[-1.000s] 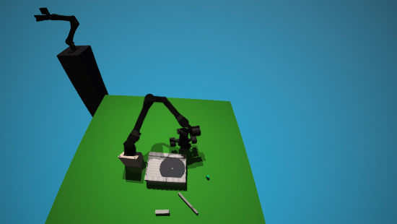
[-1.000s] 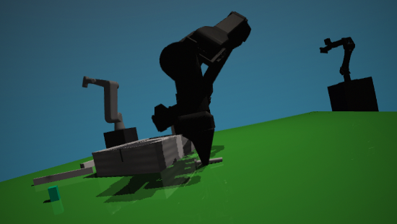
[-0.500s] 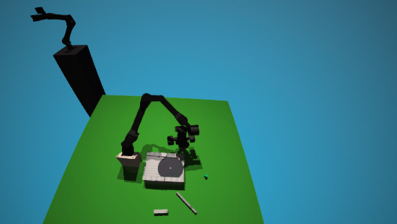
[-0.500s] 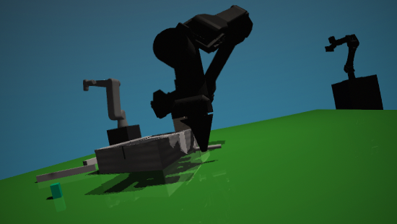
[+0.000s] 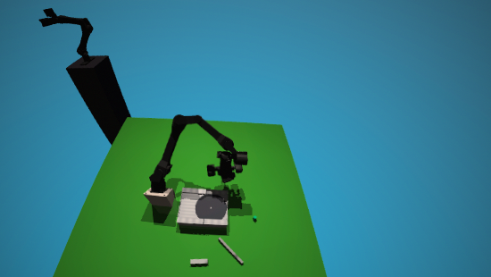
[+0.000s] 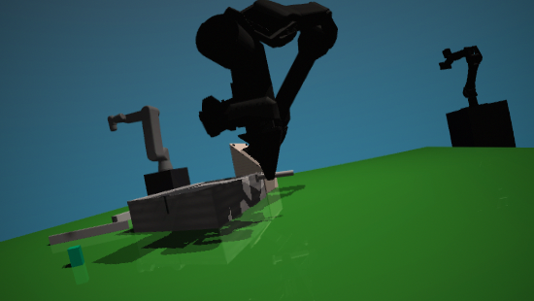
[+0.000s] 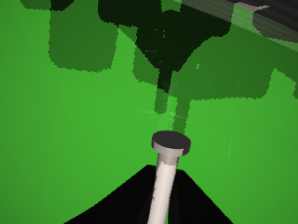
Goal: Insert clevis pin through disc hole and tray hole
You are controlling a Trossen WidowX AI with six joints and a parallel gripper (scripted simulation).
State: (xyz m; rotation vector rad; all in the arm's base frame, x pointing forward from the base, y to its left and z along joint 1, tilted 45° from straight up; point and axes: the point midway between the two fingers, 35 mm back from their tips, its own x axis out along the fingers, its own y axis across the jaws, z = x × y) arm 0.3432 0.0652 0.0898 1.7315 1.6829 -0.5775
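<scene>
The round disc lies 70 mm behind my gripper tip and 180 mm to the right of it. Round my gripper tip: rimmed steel tray (110 mm behind, 170 mm to the right, 10 mm below); steel clevis pin (10 mm to the left, 10 mm above); small teal block (160 mm ahead, 240 mm to the right, 50 mm below).
</scene>
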